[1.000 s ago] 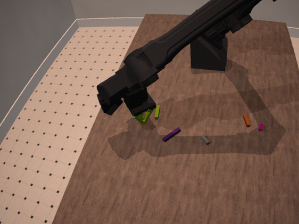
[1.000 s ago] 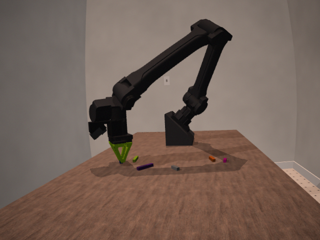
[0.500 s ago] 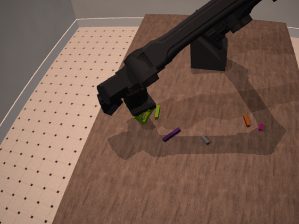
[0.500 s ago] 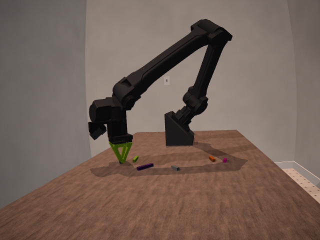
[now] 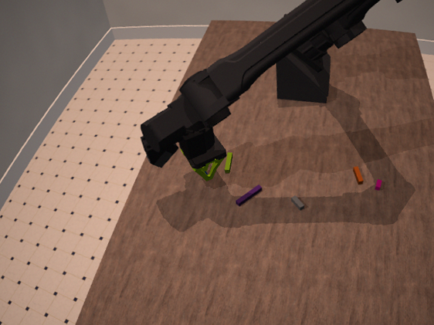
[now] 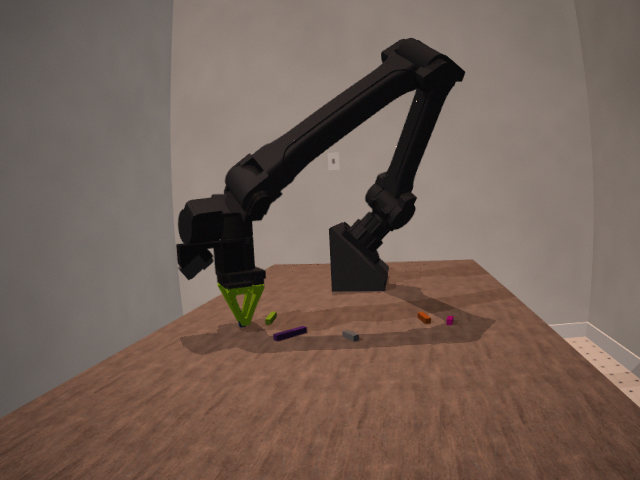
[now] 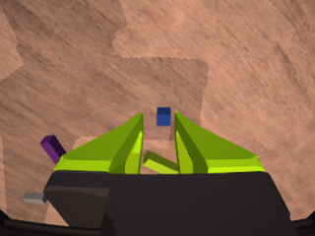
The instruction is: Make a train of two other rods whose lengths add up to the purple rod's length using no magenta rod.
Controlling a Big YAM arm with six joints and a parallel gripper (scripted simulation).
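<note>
Right now my hand is 10 mm above the blue rod. From my hand the other things lie so: grey rod (190 mm to the left, 70 mm ahead, 10 mm below); then purple rod (90 mm to the left, 50 mm ahead, 10 mm below); then lime rod (40 mm to the left, 40 mm behind, 10 mm below).
</note>
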